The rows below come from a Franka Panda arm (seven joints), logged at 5 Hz.
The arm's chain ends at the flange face. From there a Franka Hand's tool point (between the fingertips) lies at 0.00 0.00 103.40 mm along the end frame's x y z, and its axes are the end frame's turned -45 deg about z.
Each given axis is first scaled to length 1.
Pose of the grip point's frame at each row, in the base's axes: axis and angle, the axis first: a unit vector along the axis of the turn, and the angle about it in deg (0 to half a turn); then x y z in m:
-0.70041 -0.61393 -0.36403 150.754 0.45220 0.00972 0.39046
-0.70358 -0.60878 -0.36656 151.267 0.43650 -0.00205 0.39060
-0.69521 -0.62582 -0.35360 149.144 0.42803 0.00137 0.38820
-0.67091 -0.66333 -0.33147 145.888 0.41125 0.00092 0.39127
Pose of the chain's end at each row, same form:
-0.91789 -0.31132 -0.24609 136.811 0.43385 -0.06893 0.45502
-0.91882 -0.30509 -0.25040 137.169 0.41671 -0.08033 0.45519
-0.91741 -0.32475 -0.23001 135.801 0.41398 -0.07802 0.45294
-0.90803 -0.37009 -0.19625 133.811 0.40768 -0.07954 0.45611

